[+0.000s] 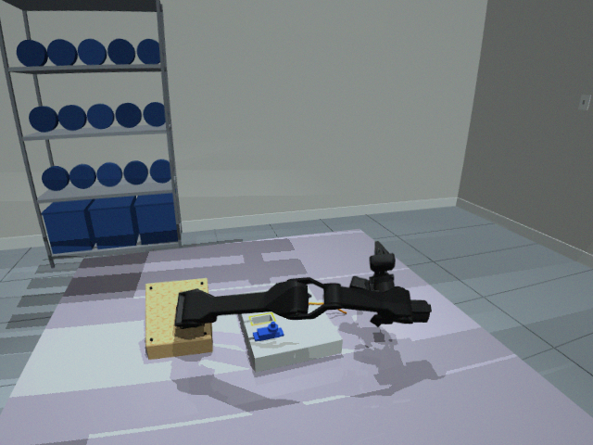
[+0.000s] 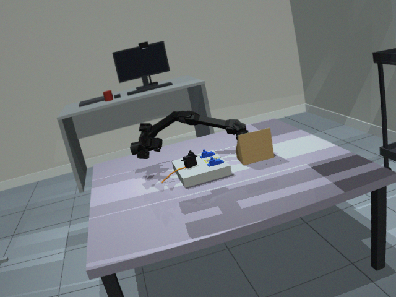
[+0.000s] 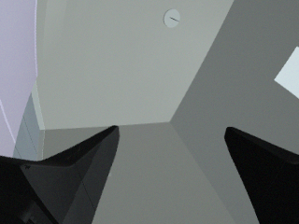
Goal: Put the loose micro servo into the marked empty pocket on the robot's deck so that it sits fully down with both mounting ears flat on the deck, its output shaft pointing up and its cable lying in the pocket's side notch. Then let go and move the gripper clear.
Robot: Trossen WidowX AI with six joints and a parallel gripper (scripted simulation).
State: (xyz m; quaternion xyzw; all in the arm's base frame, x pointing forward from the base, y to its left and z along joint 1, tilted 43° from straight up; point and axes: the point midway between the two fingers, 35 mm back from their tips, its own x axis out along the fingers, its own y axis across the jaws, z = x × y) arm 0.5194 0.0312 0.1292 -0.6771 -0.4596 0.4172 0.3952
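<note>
My gripper tip is 22 cm past the deck block, 22 cm above it and 4 cm to the right of it.
</note>
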